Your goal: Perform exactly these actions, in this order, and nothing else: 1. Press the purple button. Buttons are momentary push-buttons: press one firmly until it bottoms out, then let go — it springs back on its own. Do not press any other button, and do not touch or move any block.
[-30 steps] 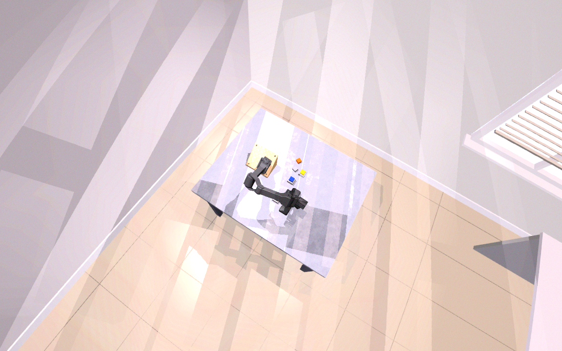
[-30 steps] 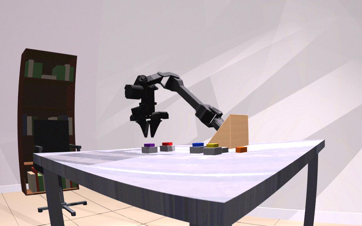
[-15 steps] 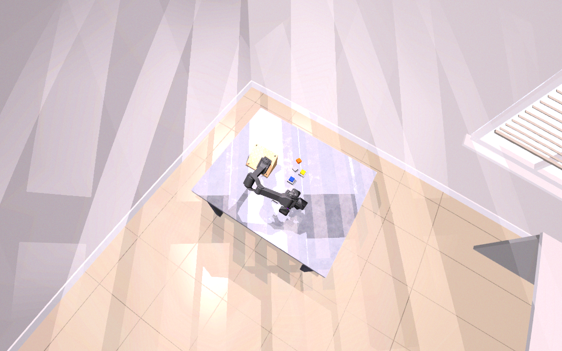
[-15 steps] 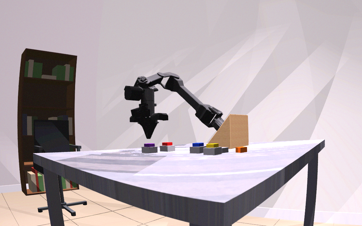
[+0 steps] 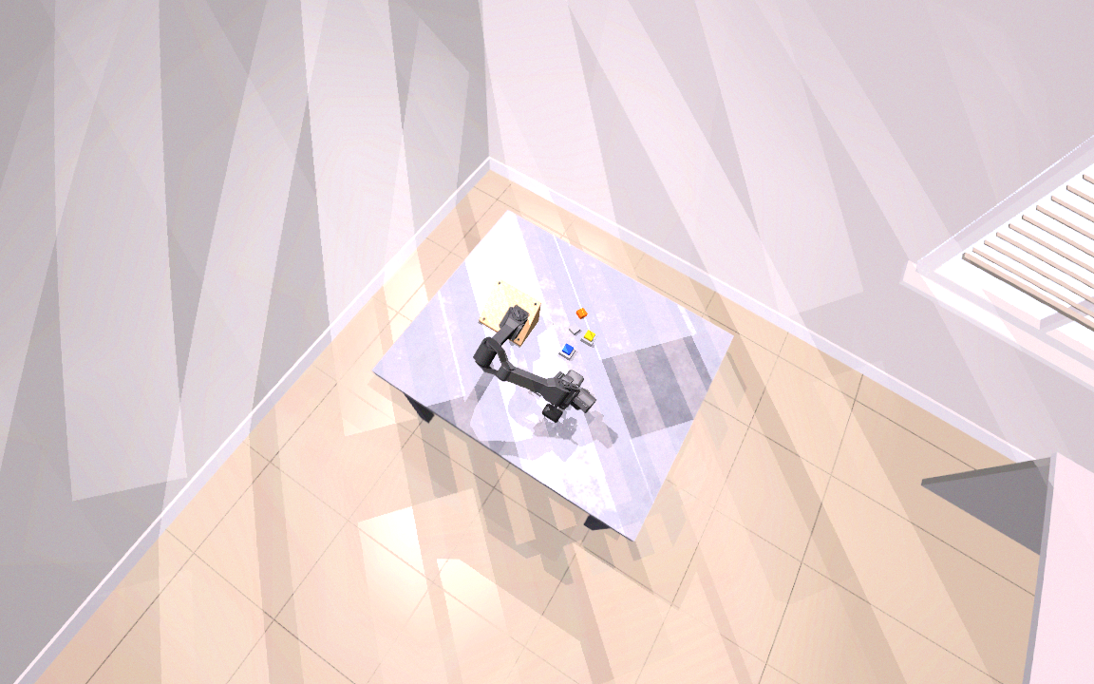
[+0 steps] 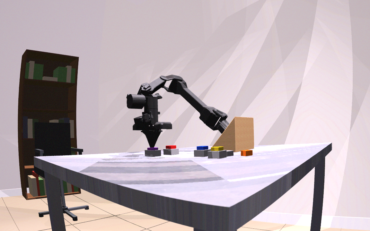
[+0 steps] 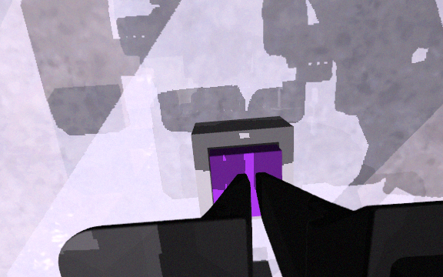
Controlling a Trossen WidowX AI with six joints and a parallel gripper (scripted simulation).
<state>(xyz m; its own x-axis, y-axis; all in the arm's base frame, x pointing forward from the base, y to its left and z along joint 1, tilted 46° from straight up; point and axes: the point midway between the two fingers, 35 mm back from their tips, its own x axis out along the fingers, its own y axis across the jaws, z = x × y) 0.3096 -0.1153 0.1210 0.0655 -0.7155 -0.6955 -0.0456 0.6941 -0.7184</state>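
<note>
Now: gripper tip 1 cm above the purple button. Also, from my gripper tip: blue button: 19 cm to the left, 9 cm behind; then yellow button: 28 cm to the left, 6 cm behind; then red button: 10 cm behind, 1 cm to the left.
</note>
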